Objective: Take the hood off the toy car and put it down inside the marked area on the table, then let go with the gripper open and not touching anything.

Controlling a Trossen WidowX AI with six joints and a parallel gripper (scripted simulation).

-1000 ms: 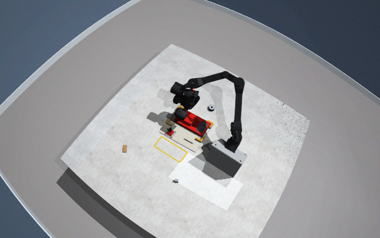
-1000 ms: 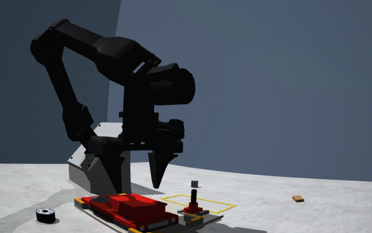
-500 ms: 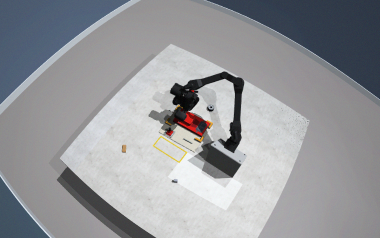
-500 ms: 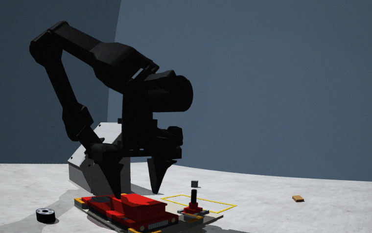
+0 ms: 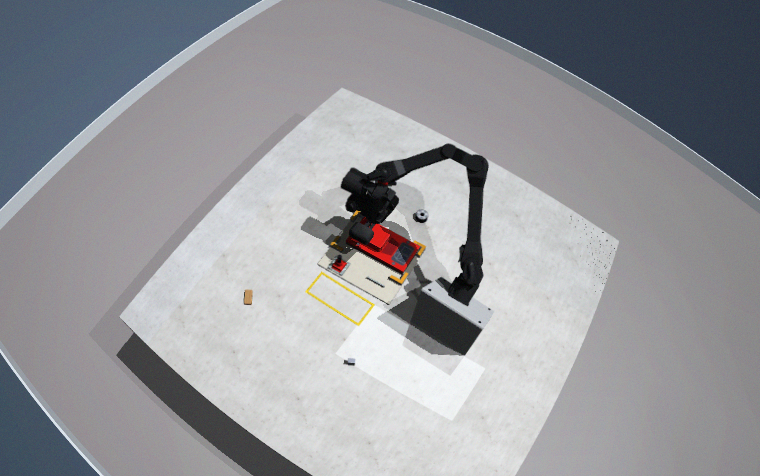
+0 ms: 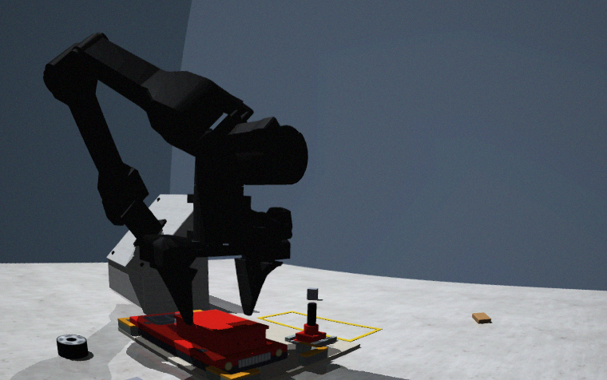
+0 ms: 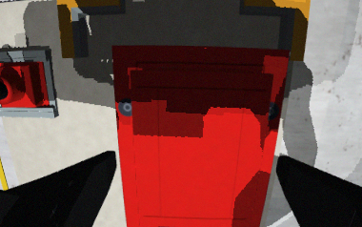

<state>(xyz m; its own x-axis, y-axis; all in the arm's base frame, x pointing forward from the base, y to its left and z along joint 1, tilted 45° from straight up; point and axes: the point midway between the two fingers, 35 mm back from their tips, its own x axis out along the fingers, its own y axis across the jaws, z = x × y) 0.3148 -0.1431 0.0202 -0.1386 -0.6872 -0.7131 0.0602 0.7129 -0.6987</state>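
Right now my gripper tip is 10 mm above the hood. Also, from my gripper tip: black wheel: 100 mm behind, 160 mm to the right, 40 mm below; black post: 40 mm ahead, 130 mm to the left, 20 mm below; grey cube: 140 mm behind, 390 mm to the left, 40 mm below.
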